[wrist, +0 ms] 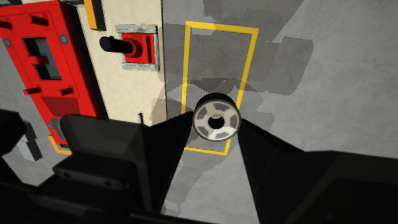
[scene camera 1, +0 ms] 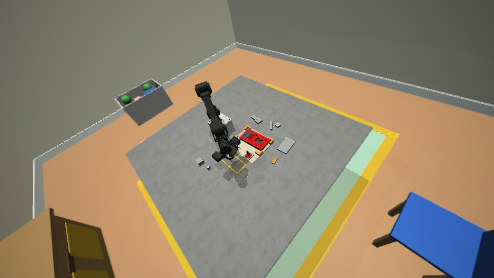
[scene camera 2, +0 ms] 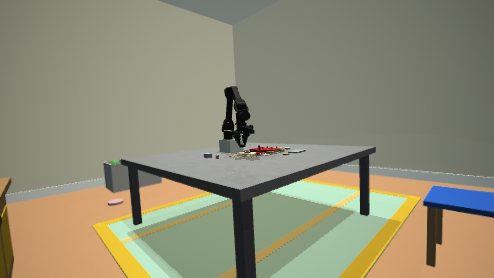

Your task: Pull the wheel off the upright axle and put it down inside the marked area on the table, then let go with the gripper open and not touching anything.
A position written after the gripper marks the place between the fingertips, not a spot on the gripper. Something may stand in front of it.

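Observation:
The gripper (wrist: 215, 119) is holding a wheel (wrist: 216, 130).

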